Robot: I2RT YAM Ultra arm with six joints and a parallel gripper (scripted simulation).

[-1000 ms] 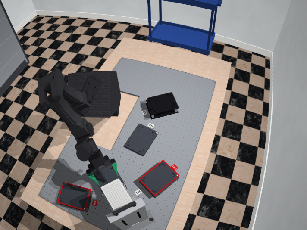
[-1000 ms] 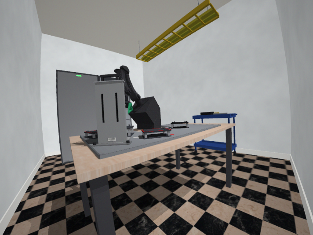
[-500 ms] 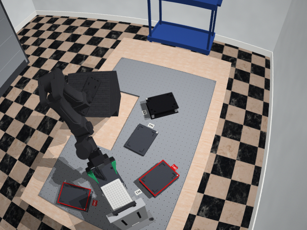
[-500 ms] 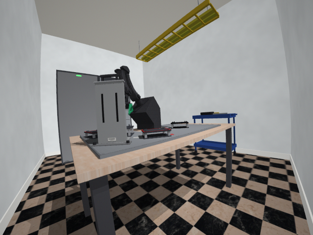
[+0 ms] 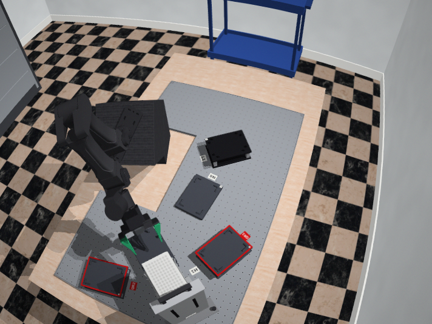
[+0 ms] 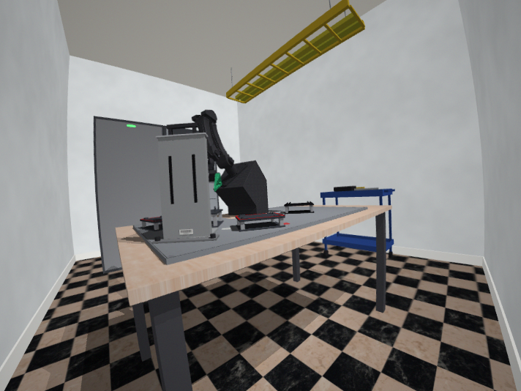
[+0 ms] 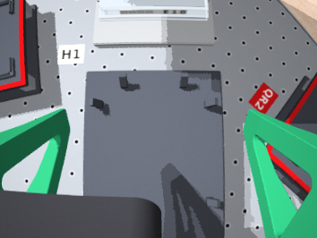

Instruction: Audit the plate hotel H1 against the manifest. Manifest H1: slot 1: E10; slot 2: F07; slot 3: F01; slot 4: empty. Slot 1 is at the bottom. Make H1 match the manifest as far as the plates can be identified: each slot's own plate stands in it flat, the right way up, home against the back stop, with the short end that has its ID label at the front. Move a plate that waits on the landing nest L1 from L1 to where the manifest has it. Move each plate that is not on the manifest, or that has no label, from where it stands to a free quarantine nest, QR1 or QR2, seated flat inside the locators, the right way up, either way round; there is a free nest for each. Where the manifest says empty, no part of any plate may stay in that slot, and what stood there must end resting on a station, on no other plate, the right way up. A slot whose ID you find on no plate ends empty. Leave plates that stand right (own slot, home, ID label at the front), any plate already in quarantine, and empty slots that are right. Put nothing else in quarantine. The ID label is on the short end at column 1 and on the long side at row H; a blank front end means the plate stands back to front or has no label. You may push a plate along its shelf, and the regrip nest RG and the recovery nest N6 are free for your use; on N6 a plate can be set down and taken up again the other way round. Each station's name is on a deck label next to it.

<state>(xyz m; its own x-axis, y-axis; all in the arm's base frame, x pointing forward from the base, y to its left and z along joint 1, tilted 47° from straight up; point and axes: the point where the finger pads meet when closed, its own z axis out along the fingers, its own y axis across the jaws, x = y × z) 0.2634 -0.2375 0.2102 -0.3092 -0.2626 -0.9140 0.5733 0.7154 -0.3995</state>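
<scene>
My hand is 1 cm past the RG nest, 1 cm to the right of it and 9 cm above it. Also, from my hand: grey plate hotel H1 (19 cm ahead, 14 cm to the right); red-framed quarantine nest QR2 (14 cm behind, 15 cm to the right, 11 cm below); H1 deck label (14 cm ahead, 2 cm to the left, 15 cm below).
</scene>
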